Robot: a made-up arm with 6 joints.
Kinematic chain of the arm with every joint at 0, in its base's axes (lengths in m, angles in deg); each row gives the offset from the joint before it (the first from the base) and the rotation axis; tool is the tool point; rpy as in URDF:
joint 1: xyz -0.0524 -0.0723 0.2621 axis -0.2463 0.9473 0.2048
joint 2: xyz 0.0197 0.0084 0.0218 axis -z
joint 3: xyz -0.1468 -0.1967 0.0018 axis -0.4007 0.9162 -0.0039
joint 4: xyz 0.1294 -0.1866 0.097 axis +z
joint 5: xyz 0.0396 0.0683 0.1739 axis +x
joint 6: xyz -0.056 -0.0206 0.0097 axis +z
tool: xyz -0.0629 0.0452 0.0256 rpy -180 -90 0
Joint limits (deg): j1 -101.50..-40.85 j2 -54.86..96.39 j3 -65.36..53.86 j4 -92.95..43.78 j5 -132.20..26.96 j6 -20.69..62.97
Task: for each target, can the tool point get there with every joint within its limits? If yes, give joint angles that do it. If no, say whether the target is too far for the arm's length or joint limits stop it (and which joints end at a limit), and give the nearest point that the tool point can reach.
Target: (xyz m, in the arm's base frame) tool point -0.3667 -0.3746 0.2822
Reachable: yes | joints -71.91 -15.79 -6.22 -28.31 -13.21 13.32
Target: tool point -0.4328 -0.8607 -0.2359
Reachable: no: too far | nearest point -0.2840 -0.5674 -0.0466 | short by 0.379 m
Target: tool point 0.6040 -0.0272 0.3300
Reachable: no: joint limits stop it (at a limit: joint 1, joint 2, joint 3, joint 4, joint 6) | nearest point 0.2239 -0.1164 0.5199 | short by 0.434 m
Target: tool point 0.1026 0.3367 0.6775
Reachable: no: joint limits stop it (at a limit: joint 1, joint 2, joint 3, joint 6) | nearest point 0.1395 -0.0535 0.5512 | short by 0.412 m
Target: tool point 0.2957 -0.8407 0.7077
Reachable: no: too far | nearest point 0.0224 -0.6416 0.4727 | short by 0.412 m
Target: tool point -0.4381 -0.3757 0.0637
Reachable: yes | joints -52.71 1.86 -45.10 14.80 -82.70 38.17
